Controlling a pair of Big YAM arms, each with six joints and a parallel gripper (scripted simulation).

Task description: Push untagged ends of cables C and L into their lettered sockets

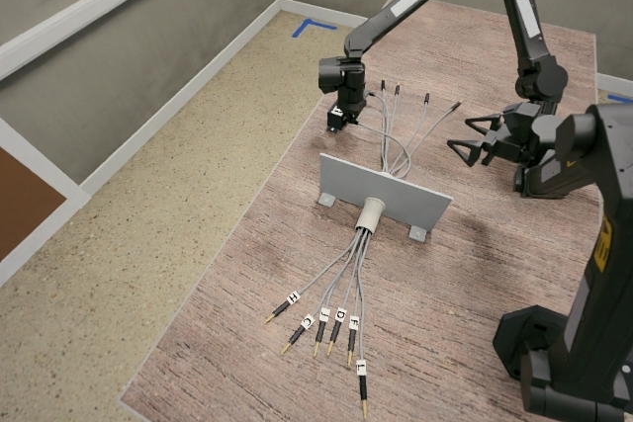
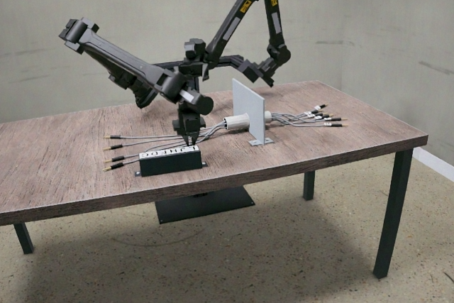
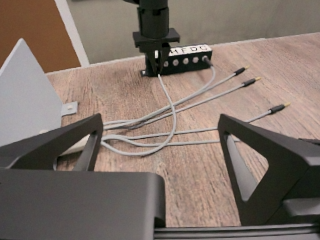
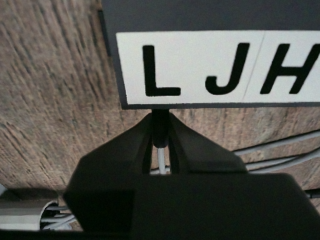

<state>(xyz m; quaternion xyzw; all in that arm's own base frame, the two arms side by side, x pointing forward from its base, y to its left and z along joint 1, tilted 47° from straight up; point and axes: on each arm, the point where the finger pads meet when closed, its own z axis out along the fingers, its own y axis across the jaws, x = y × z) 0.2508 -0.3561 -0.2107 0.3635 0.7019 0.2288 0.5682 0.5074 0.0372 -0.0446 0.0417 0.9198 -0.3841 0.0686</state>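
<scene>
The black cable plug lies 2 cm ahead of my right hand. From my right hand the other things lie so: grey upright panel (14 cm behind, 28 cm to the left, 7 cm above); tagged plug (22 cm behind, 69 cm to the left, 3 cm below).
</scene>
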